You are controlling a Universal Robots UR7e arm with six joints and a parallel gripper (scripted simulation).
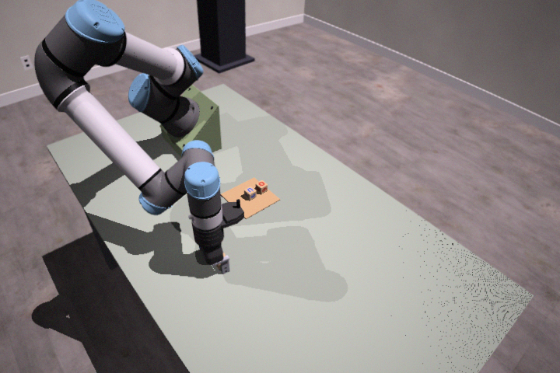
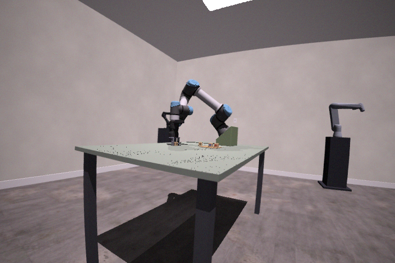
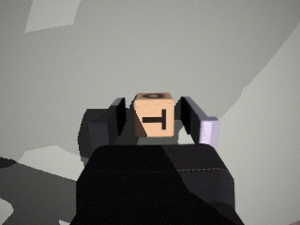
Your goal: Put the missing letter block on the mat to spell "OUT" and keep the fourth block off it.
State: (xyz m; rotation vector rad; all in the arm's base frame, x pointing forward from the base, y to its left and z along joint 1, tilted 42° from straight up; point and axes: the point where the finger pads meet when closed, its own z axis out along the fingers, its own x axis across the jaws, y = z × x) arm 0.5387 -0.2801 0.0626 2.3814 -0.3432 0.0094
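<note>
Right now the orange mat is 150 mm behind my hand, 240 mm to the left of it and 20 mm below it. Round my hand: block 210 mm behind, 120 mm to the left.
</note>
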